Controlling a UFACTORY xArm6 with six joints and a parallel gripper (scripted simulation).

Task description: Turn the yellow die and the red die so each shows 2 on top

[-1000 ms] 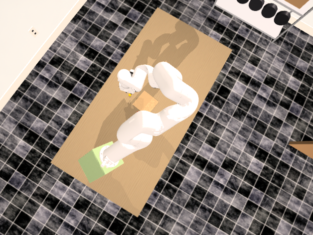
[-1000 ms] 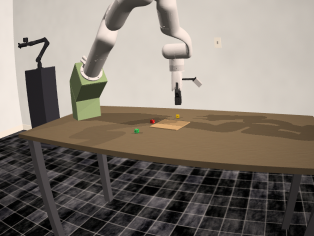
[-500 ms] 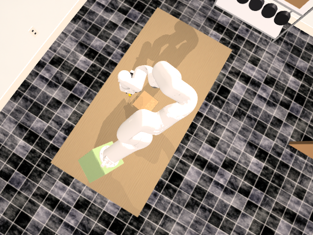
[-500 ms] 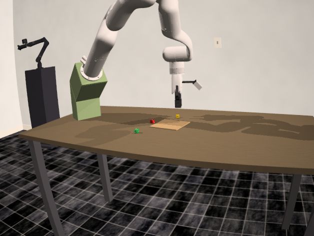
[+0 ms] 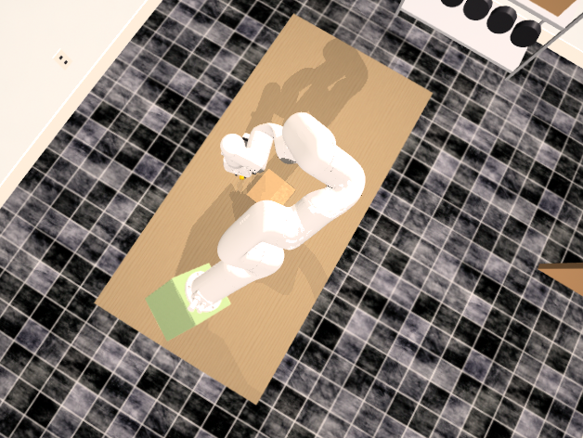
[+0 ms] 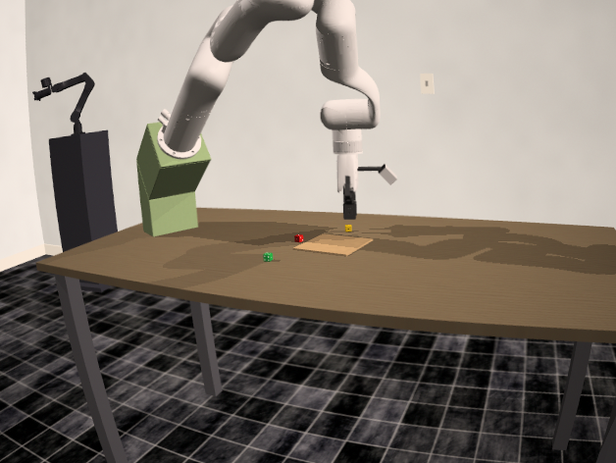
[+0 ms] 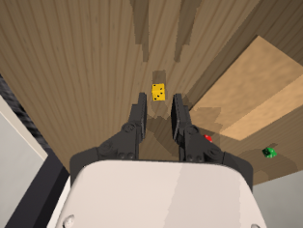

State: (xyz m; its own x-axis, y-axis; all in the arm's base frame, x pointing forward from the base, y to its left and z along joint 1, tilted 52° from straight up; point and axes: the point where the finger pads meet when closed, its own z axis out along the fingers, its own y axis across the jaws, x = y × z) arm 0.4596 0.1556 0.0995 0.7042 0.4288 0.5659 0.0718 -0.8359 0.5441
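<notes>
Now: the yellow die 1 cm behind my hand and 5 cm below it. Round my hand: red die 11 cm behind, 11 cm to the right, 5 cm below; green die 14 cm behind, 27 cm to the right, 5 cm below; tan mat 2 cm behind, 13 cm to the right, 5 cm below.
</notes>
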